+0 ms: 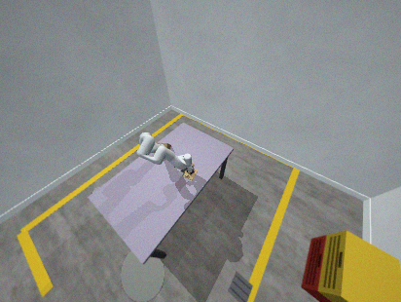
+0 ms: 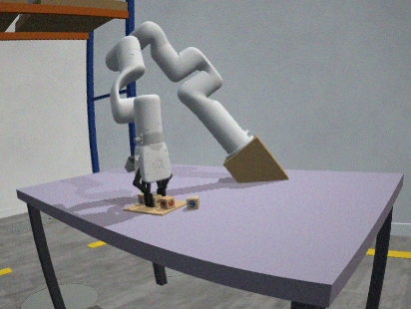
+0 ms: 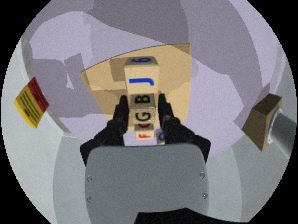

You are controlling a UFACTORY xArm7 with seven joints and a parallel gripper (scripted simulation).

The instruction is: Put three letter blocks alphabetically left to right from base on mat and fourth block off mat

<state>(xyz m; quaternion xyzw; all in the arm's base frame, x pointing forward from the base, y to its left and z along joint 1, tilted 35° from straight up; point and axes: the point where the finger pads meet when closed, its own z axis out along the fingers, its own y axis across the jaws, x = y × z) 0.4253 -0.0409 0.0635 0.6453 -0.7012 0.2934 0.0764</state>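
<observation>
Now: hand 20 mm above the tan mat.
</observation>
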